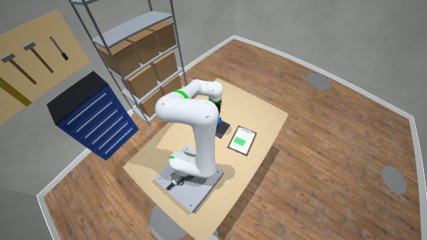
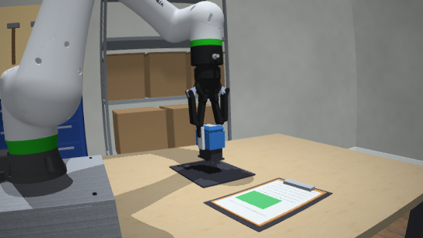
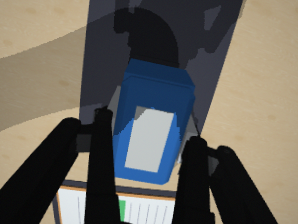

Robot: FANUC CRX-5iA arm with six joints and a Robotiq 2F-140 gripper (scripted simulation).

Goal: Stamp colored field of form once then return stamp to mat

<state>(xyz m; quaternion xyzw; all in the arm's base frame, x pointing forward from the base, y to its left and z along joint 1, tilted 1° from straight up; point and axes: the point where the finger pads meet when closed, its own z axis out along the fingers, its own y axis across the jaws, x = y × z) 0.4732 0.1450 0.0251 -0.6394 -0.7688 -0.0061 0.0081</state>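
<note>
Right now the form is 26 cm to the right of my hand, 10 cm below it and 6 cm ahead of it. Round my hand: blue stamp 2 cm below; then dark mat 11 cm below, 1 cm to the left.
</note>
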